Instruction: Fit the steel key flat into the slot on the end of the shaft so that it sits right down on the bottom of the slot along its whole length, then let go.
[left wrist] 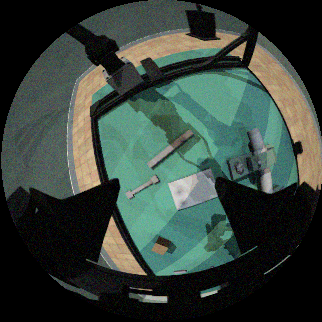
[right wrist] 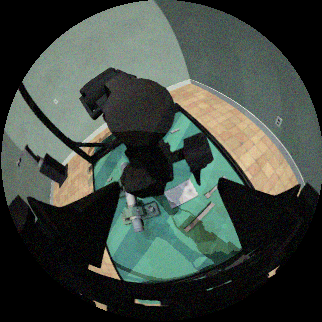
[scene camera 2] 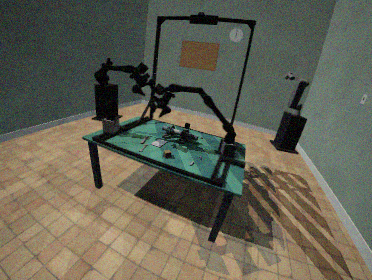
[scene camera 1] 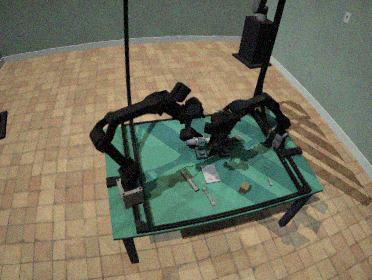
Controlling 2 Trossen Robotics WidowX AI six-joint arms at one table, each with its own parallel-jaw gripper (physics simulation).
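Seen in the pictures: left gripper, fingertip midpoint: (left wrist: 168,183) (right wrist: 180,189) (scene camera 2: 154,116) (scene camera 1: 208,151); right gripper, fingertip midpoint: (right wrist: 170,185) (scene camera 2: 150,93) (scene camera 1: 203,127); left arm's base at its link origin: (scene camera 2: 228,141) (scene camera 1: 279,131); right arm's base at its link origin: (left wrist: 114,66) (scene camera 2: 110,118) (scene camera 1: 129,184).
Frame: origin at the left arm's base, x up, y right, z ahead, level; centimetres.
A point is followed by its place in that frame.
Note:
The grey shaft (scene camera 1: 191,142) {y 31.8, x -4.6, z 47.1 cm} (left wrist: 255,139) {y 31.7, x -4.4, z 46.9 cm} (right wrist: 138,225) {y 32.1, x -4.4, z 47.4 cm} lies level in a grey clamp block (scene camera 1: 201,153) {y 24.0, x -7.8, z 46.4 cm} (left wrist: 238,168) {y 23.7, x -7.8, z 45.8 cm} (right wrist: 151,209) {y 24.2, x -7.8, z 46.2 cm} on the green table; its slot cannot be made out. A small pale piece (scene camera 1: 270,181) {y -15.4, x -9.9, z 29.8 cm} (scene camera 2: 192,163) {y -15.6, x -10.2, z 29.4 cm} (right wrist: 174,131) {y -14.6, x -10.4, z 30.1 cm} lies on the table at the right in scene camera 1, away from the shaft; it may be the steel key, but is too small to tell. My left gripper (scene camera 1: 220,150) (scene camera 2: 160,111) (left wrist: 168,183) {y 13.3, x 10.3, z 56.3 cm} is open and empty above the table. My right gripper (scene camera 1: 192,134) (scene camera 2: 139,91) is open and empty, raised beside the left arm's wrist.
A pale plate (scene camera 1: 210,173) {y 12.0, x -10.2, z 51.3 cm} (left wrist: 195,190) {y 12.3, x -10.2, z 50.8 cm}, a long bar (scene camera 1: 190,180) {y 15.6, x -9.8, z 63.1 cm} (left wrist: 171,149) {y 16.4, x -9.9, z 62.6 cm}, a spanner-like piece (scene camera 1: 209,196) {y 2.2, x -10.3, z 62.6 cm} (left wrist: 143,187) {y 3.2, x -10.3, z 61.9 cm} and a brown block (scene camera 1: 244,187) {y -7.8, x -6.8, z 46.9 cm} (left wrist: 160,246) {y -6.2, x -6.8, z 46.1 cm} lie apart on the table. The two arms' wrists are close together. Dark rails run along the table's sides.

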